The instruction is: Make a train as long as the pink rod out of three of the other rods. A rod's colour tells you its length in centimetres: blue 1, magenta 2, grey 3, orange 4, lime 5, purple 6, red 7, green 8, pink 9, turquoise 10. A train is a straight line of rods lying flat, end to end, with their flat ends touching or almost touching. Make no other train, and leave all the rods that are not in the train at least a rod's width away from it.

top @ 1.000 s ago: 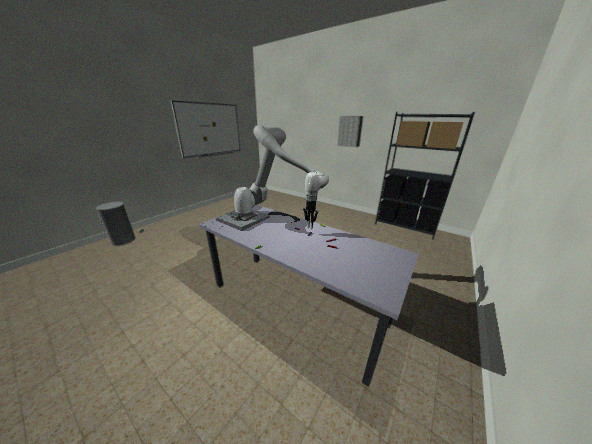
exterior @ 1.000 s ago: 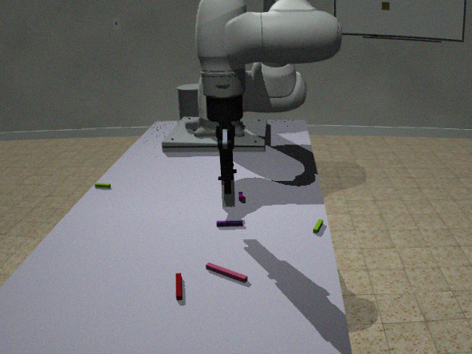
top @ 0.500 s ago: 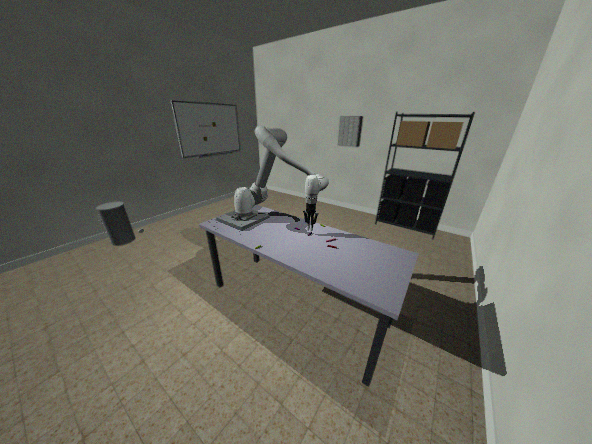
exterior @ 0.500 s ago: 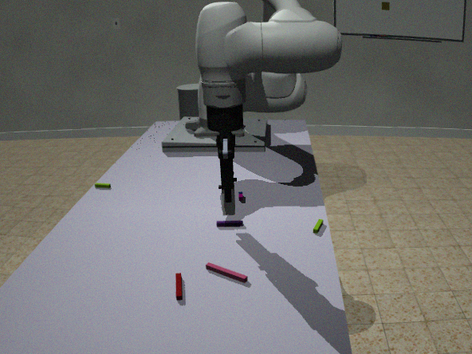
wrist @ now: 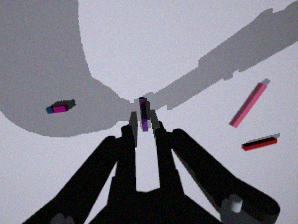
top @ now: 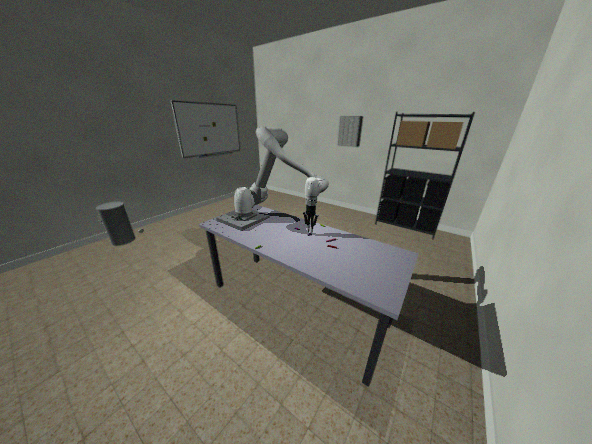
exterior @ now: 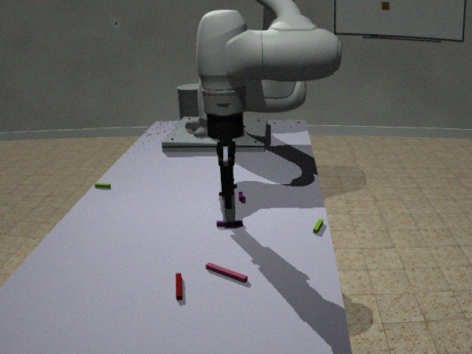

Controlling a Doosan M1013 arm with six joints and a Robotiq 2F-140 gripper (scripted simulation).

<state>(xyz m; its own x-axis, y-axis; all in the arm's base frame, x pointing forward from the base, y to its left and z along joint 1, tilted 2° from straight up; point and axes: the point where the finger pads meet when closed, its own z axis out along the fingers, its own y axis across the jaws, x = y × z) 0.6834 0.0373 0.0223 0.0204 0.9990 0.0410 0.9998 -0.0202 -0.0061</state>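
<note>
Right now my hand is 50 mm above the purple rod. Also, from my hand: magenta rod: 140 mm behind, 30 mm to the left, 50 mm below; blue rod: 160 mm behind, 30 mm to the left, 50 mm below; pink rod: 190 mm ahead, 10 mm to the right, 50 mm below.
</note>
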